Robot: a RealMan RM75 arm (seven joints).
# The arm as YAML. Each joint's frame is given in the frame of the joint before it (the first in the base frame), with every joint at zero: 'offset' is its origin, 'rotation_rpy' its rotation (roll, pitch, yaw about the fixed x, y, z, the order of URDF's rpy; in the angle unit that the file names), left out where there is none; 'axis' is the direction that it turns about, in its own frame. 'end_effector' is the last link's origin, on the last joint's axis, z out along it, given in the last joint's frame.
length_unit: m
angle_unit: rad
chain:
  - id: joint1
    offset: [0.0, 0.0, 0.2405]
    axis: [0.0, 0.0, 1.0]
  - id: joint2
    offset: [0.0, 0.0, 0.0]
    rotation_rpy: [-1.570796, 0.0, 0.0]
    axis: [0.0, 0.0, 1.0]
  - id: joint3
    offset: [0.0, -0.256, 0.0]
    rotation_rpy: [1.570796, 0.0, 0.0]
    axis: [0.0, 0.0, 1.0]
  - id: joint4
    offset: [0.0, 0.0, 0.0]
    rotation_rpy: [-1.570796, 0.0, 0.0]
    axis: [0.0, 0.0, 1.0]
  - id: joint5
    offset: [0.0, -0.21, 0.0]
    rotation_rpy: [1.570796, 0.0, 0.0]
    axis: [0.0, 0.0, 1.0]
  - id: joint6
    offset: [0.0, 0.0, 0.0]
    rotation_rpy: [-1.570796, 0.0, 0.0]
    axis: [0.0, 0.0, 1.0]
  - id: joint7
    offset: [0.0, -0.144, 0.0]
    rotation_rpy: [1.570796, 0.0, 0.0]
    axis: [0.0, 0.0, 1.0]
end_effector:
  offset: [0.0, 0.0, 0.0]
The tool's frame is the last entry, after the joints.
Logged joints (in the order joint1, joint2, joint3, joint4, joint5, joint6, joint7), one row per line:
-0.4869, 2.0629, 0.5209, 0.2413, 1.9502, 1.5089, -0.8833
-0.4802, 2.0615, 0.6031, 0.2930, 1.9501, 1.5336, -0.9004
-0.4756, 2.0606, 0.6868, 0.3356, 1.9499, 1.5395, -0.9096
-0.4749, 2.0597, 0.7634, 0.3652, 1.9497, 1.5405, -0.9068
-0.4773, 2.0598, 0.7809, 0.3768, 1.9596, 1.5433, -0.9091
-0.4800, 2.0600, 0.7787, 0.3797, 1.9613, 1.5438, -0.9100
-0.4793, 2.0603, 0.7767, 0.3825, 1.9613, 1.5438, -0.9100
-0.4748, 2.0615, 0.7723, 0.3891, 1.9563, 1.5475, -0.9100
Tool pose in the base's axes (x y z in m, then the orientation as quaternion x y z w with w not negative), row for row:
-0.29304, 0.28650, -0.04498, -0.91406, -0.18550, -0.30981, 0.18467
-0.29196, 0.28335, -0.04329, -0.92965, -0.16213, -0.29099, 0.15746
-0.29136, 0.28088, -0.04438, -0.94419, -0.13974, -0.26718, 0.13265
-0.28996, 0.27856, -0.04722, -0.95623, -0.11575, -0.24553, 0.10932
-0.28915, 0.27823, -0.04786, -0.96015, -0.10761, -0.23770, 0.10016
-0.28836, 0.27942, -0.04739, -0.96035, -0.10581, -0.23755, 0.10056
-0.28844, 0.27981, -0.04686, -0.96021, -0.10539, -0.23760, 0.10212
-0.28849, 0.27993, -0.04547, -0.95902, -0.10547, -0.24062, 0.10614
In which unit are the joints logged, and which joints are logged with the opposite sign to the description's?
The joints are logged in radians. Opposite sign: joint2.
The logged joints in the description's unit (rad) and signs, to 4 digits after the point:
-0.4869, -2.0629, 0.5209, 0.2413, 1.9502, 1.5089, -0.8833
-0.4802, -2.0615, 0.6031, 0.2930, 1.9501, 1.5336, -0.9004
-0.4756, -2.0606, 0.6868, 0.3356, 1.9499, 1.5395, -0.9096
-0.4749, -2.0597, 0.7634, 0.3652, 1.9497, 1.5405, -0.9068
-0.4773, -2.0598, 0.7809, 0.3768, 1.9596, 1.5433, -0.9091
-0.4800, -2.0600, 0.7787, 0.3797, 1.9613, 1.5438, -0.9100
-0.4793, -2.0603, 0.7767, 0.3825, 1.9613, 1.5438, -0.9100
-0.4748, -2.0615, 0.7723, 0.3891, 1.9563, 1.5475, -0.9100

